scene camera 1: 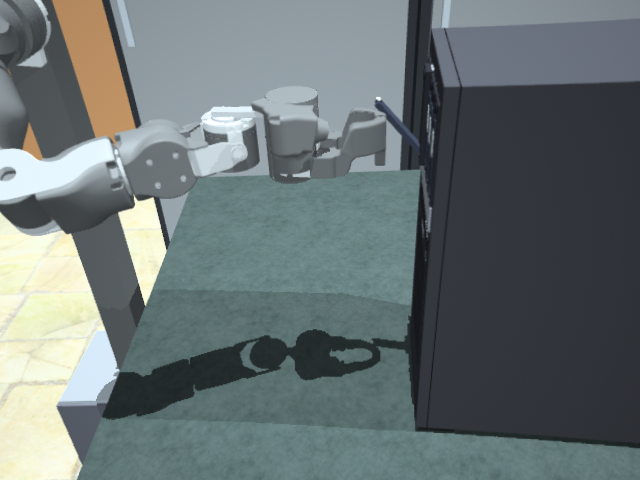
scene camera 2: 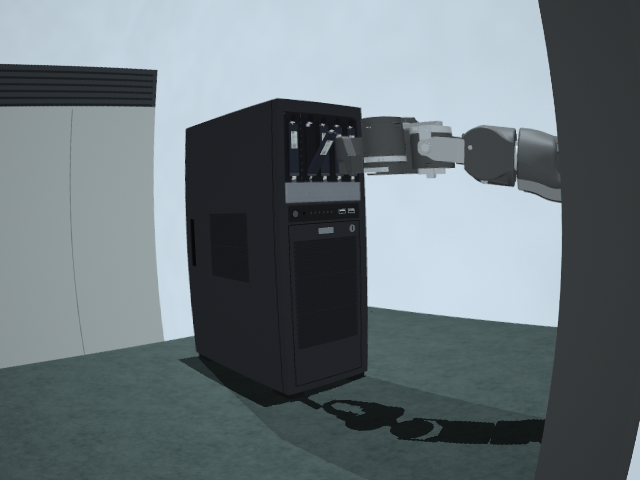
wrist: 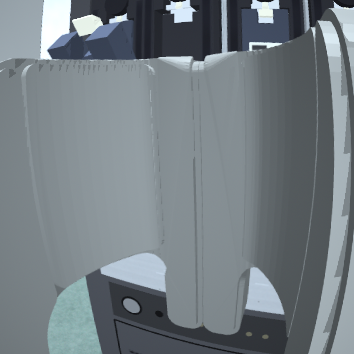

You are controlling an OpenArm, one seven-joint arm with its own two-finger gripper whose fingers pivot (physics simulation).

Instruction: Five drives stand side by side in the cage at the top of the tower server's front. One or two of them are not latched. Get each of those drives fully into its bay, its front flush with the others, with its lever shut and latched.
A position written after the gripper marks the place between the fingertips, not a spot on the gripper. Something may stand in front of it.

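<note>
Gripper [scene camera 1: 385, 140], again the gripper [scene camera 2: 341, 156], and once more the gripper [wrist: 217, 198]. Drive lever [wrist: 108, 41]. Dark post [scene camera 1: 58, 116].
</note>
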